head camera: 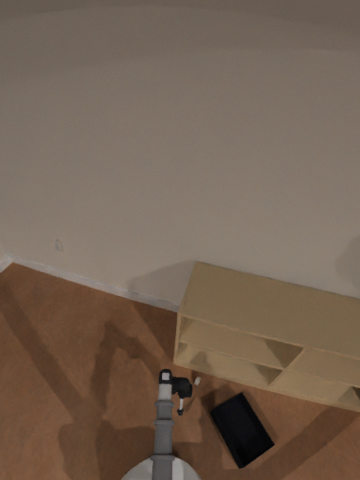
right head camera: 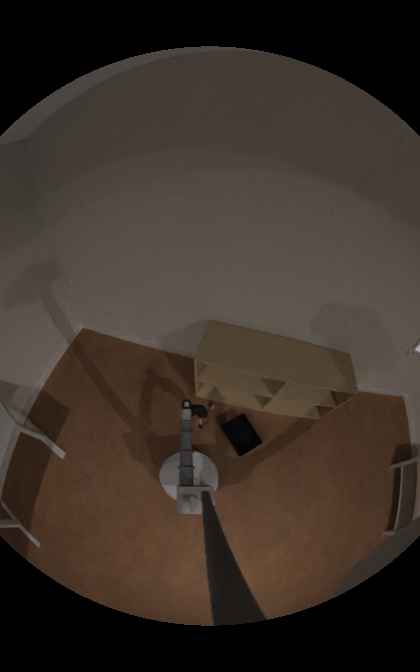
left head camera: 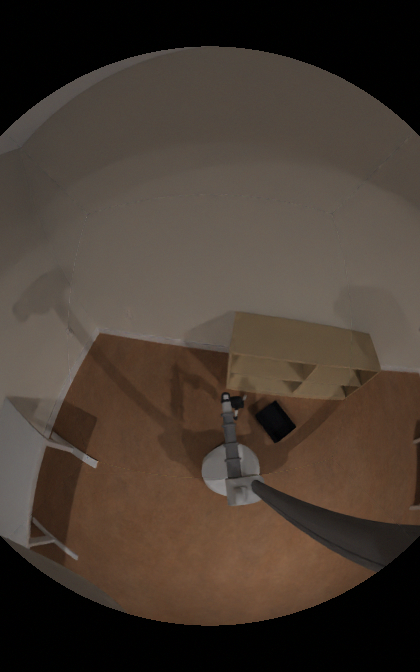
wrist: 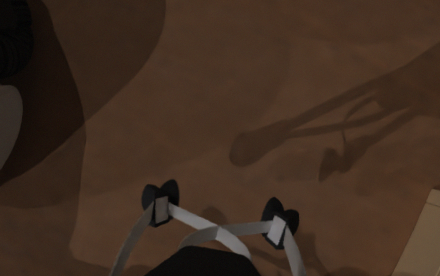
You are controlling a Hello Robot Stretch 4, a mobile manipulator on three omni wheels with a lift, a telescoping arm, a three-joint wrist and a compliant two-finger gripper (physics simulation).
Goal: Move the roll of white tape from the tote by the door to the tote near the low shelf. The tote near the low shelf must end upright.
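Frame: origin at the robot's base, x back, y right, z up, level; millimetres.
Seen in the pictures: gripper, fingertip midpoint: [wrist: 220, 204].
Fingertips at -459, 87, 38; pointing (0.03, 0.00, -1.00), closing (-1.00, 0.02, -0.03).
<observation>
Pixels of each thing's top centre, then the offset from my fingertips to it, as dx, dy, dz. "spot": a spot on its surface instead. Level surfaces: height alone.
- black tote, middle of its top: [head camera: 242, 426] +130, +332, +35
- low shelf, its level: dz +545
- small pale thing, middle of its top: [head camera: 198, 379] -139, +111, -15
- shelf corner, surface spot: [wrist: 420, 240] spot: -235, +19, -46
A black tote [head camera: 242, 430] [left head camera: 275, 421] [right head camera: 242, 434] stands on the floor near the low shelf [head camera: 270, 310] [left head camera: 295, 340] [right head camera: 275, 350] and looks upright. Its inside is too dark to make out contents. My gripper [wrist: 220, 204] [head camera: 181, 398] is open, with bare floor showing between its fingertips. It hangs above the floor left of the tote, near the shelf's left end. A small pale thing [head camera: 197, 381] [right head camera: 212, 406] shows beside the gripper, too small to identify. The roll of white tape cannot be made out, and the tote by the door does not show.
A white table [left head camera: 17, 470] stands at the left. Another piece of furniture [right head camera: 397, 466] stands at the far right. A wall runs behind the shelf. In the wrist view, my base [wrist: 7, 125] shows at the left and a shelf corner [wrist: 420, 240] at the lower right.
</observation>
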